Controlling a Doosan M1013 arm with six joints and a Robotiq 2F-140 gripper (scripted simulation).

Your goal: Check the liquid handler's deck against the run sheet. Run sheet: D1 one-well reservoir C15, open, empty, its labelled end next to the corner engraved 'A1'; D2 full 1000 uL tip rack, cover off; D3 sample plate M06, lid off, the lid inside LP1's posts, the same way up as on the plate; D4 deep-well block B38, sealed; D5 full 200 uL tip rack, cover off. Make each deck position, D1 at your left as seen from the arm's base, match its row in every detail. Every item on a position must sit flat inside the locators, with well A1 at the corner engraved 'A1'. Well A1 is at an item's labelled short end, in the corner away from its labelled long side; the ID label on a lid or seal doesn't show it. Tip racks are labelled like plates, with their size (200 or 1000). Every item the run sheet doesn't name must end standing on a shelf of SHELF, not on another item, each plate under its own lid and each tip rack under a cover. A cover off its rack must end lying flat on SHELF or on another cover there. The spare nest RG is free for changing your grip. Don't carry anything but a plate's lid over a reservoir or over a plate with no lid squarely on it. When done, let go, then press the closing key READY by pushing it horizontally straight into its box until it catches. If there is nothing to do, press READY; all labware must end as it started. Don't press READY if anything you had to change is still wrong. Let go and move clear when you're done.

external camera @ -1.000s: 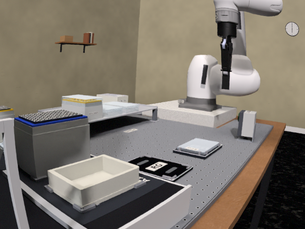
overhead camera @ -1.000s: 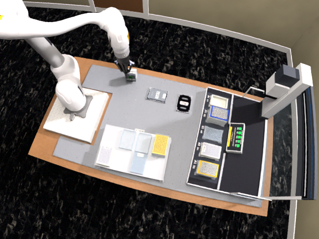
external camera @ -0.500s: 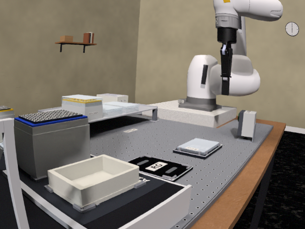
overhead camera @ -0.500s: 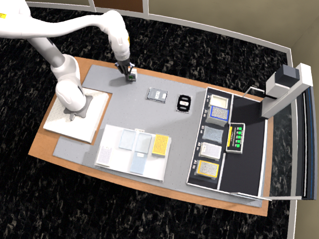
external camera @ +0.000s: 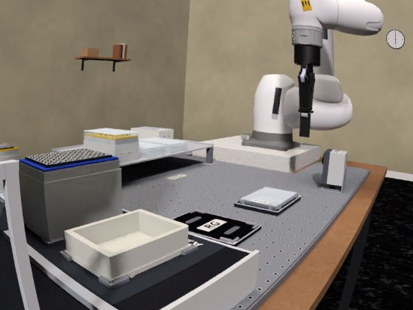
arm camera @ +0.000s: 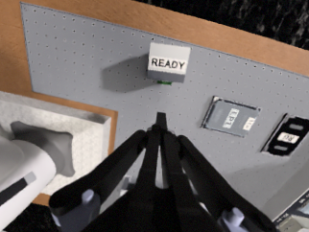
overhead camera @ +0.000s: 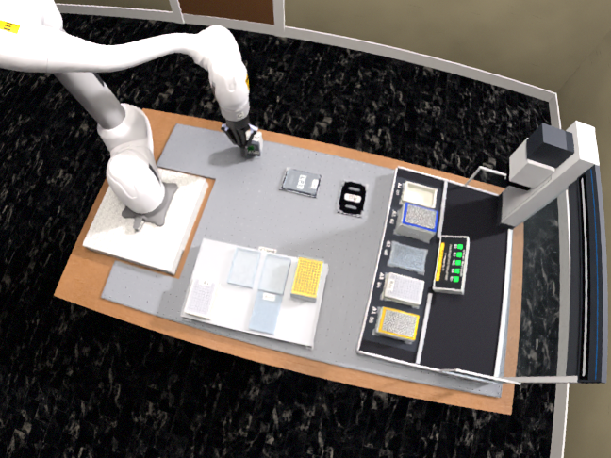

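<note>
My gripper is now 10 mm past the ready key box, 80 mm to the right of it and 100 mm above it. Also, from my hand: shelf: 160 mm ahead, 470 mm to the right, 110 mm below; then lid: 220 mm ahead, 150 mm below; then RG nest: 420 mm ahead, 20 mm to the right, 160 mm below.
</note>
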